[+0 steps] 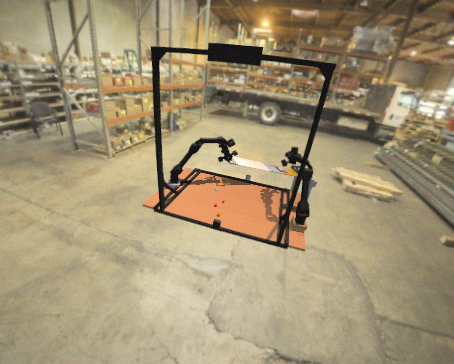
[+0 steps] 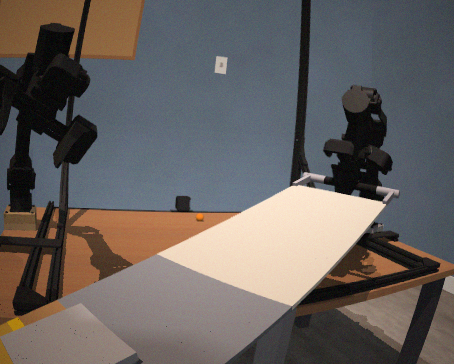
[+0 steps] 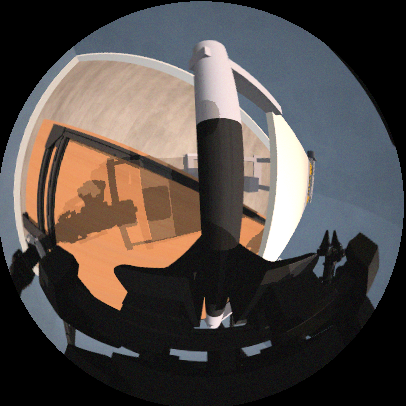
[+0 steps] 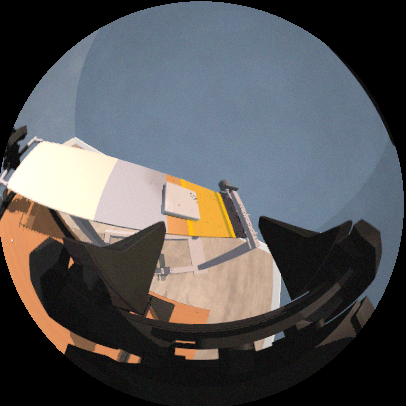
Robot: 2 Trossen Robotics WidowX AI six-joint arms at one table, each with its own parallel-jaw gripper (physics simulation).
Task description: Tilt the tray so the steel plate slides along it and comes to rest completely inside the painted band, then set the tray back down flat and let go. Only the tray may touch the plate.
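The long tray (image 1: 250,163) (image 2: 275,235) (image 3: 290,185) (image 4: 65,175) is tilted, its cream handle end raised and its yellow-banded end lower. My left gripper (image 1: 229,157) (image 2: 356,184) (image 3: 212,234) is shut on the dark grip of the tray's handle bar. The square grey steel plate (image 2: 65,340) (image 4: 180,201) lies flat on the tray, partly on the orange strip and partly over the near edge of the yellow painted band (image 2: 12,326) (image 4: 212,215). My right gripper (image 4: 213,224) is open and empty, apart from the tray and plate.
A grey stand (image 4: 195,252) shows under the tray's lower end. A black frame (image 1: 158,125) (image 2: 302,100) surrounds the orange-brown table (image 1: 200,200) (image 2: 150,225). Red balls (image 1: 215,205) and an orange ball (image 1: 218,214) (image 2: 200,217) lie on the table.
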